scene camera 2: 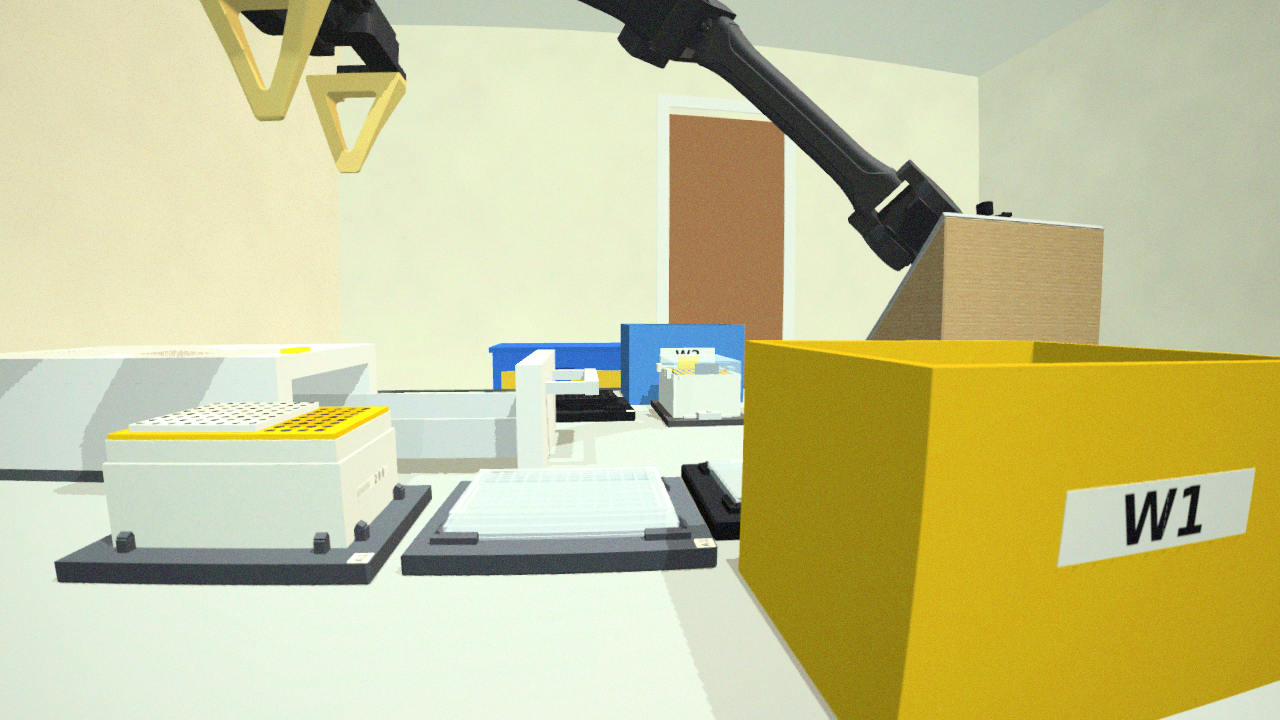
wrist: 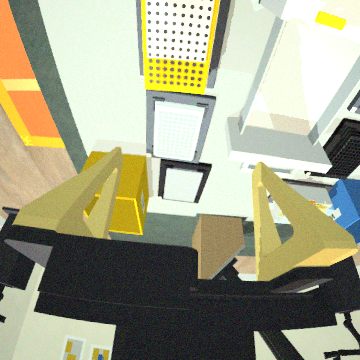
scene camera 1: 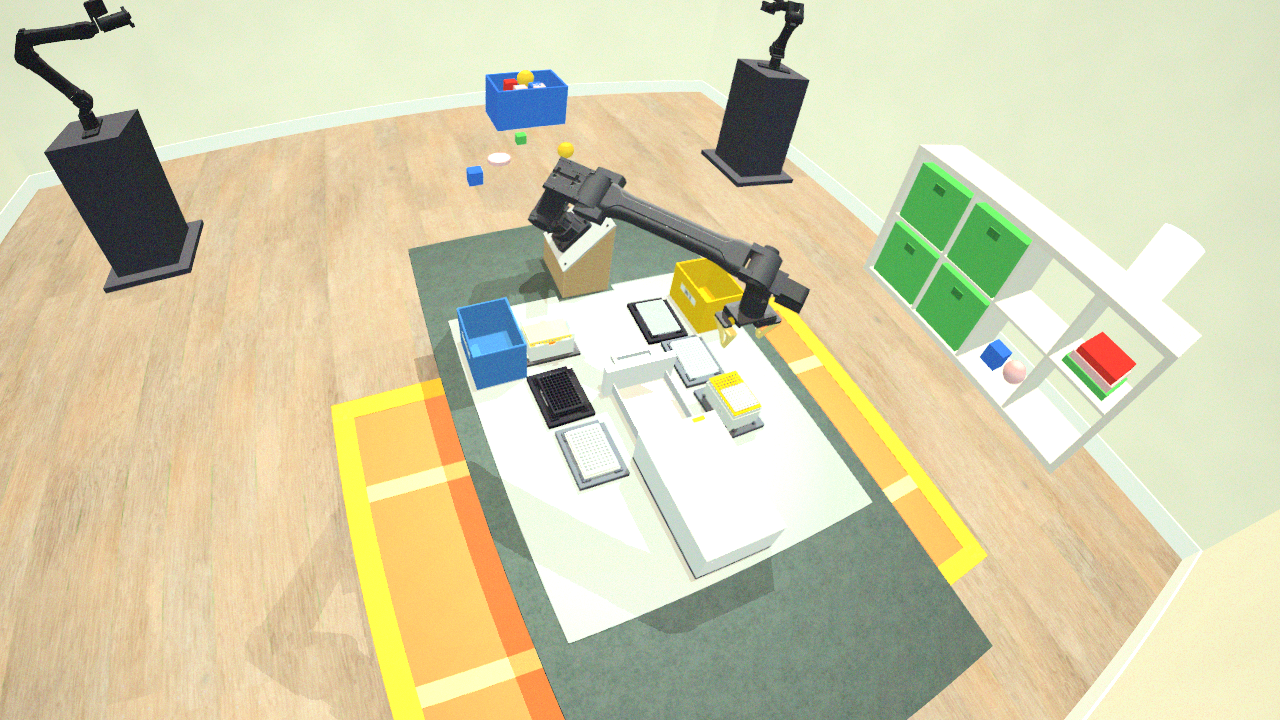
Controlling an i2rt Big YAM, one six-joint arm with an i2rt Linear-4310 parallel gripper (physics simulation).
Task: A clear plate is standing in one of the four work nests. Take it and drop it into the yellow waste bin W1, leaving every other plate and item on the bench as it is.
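Frame: origin at the arm's base, x right, y ahead, z up, level; centimetres.
Seen in the pictures: gripper, fingertip midpoint: [scene camera 2: 315, 150] [wrist: 189, 159] [scene camera 1: 740, 341]; arm's base, origin of the base link: [scene camera 2: 968, 300] [wrist: 219, 270] [scene camera 1: 572, 232].
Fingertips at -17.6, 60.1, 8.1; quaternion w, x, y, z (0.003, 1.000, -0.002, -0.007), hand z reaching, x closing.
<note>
Pixels of each thing's middle, then the offset from my fingertips to it, as dx, dy, dz.
- clear plate, body centre: [scene camera 2: 565, 498] [wrist: 175, 133] [scene camera 1: 694, 356] -1.5, -15.4, -21.6
- yellow bin W1, body centre: [scene camera 2: 993, 490] [wrist: 117, 195] [scene camera 1: 706, 293] -14.7, -33.4, -17.5
- black-framed nest, body centre: [wrist: 181, 183] [scene camera 1: 657, 319] +1.1, -32.4, -22.6
- yellow tip box, body centre: [scene camera 2: 266, 465] [wrist: 178, 36] [scene camera 1: 732, 399] -2.3, +2.5, -19.1
- white machine, body centre: [scene camera 2: 180, 399] [scene camera 1: 706, 491] +17.3, +23.3, -18.2
- black plate, body centre: [scene camera 2: 569, 399] [scene camera 1: 560, 392] [wrist: 347, 156] +36.5, -15.1, -21.6
- white plate, body centre: [scene camera 1: 591, 450] +35.4, +3.0, -21.6
- blue bin W2, body centre: [scene camera 2: 678, 360] [scene camera 1: 491, 342] [wrist: 346, 215] +49.0, -32.6, -17.5
A clear plate [scene camera 1: 693, 358] [scene camera 2: 559, 501] [wrist: 177, 131] lies flat in a grey nest, between the tip box and a black-framed nest. The yellow bin W1 [scene camera 1: 693, 300] [scene camera 2: 832, 501] [wrist: 133, 172] stands beside the black-framed nest [scene camera 1: 640, 323] [wrist: 162, 181], which holds a pale, flat plate-like item; whether it is clear too I cannot tell. My gripper [scene camera 1: 744, 338] [scene camera 2: 309, 143] [wrist: 189, 159] is open and empty, high above the bench. In scene camera 2 it hangs above and to the left of the clear plate. The bin's inside floor is hidden.
A white and yellow tip box [scene camera 1: 734, 398] [scene camera 2: 241, 474] [wrist: 177, 40] stands beside the clear plate's nest. A white machine [scene camera 1: 707, 492] has an extended tray. Across it are a black plate [scene camera 1: 560, 395], a white plate [scene camera 1: 592, 450], another tip box [scene camera 1: 548, 340] and blue bin W2 [scene camera 1: 492, 344].
</note>
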